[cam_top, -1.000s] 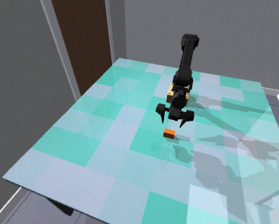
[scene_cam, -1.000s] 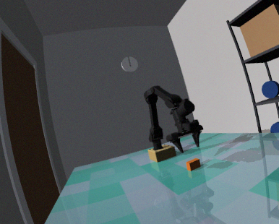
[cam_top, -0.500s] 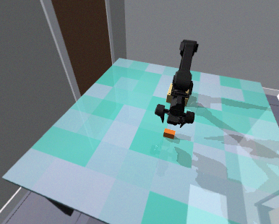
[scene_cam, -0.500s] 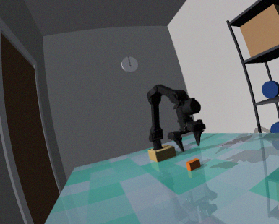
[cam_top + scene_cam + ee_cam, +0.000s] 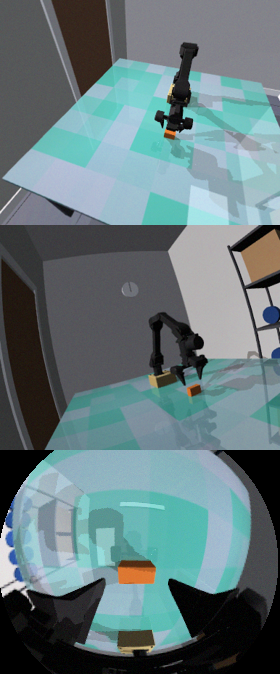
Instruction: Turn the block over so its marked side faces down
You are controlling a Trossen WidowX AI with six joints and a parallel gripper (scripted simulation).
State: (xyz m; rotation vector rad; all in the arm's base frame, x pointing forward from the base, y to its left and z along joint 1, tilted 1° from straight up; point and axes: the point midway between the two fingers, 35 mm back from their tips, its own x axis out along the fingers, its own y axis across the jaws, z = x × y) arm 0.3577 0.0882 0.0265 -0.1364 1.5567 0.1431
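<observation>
My gripper tip is now 4 cm above the block and 1 cm past it.
</observation>
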